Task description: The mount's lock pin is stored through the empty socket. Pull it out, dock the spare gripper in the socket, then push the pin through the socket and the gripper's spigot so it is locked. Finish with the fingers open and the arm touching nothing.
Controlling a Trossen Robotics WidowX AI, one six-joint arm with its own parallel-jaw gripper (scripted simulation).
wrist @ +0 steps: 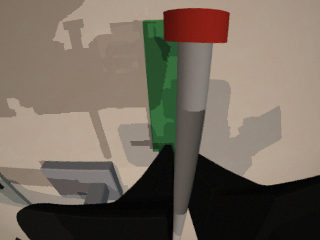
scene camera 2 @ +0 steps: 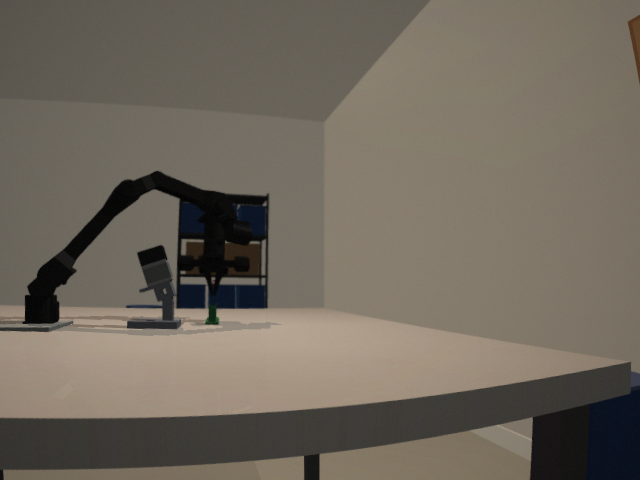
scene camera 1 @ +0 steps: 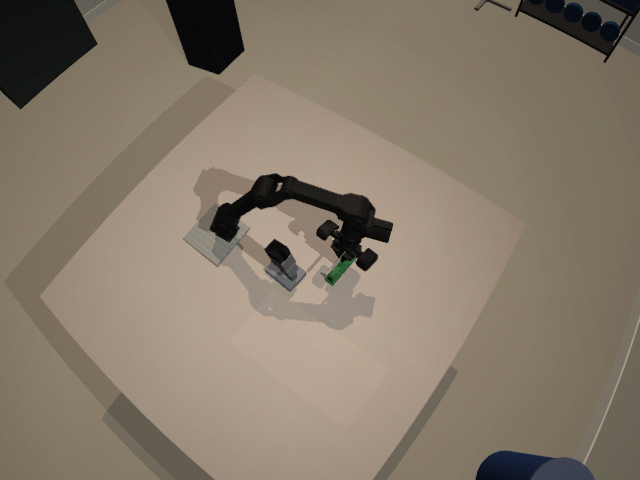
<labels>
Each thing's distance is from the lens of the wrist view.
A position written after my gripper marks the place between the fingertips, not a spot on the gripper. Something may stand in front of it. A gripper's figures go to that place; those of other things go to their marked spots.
my gripper (wrist: 173, 151): 0.10 m
green block (wrist: 160, 56): 0.13 m
</labels>
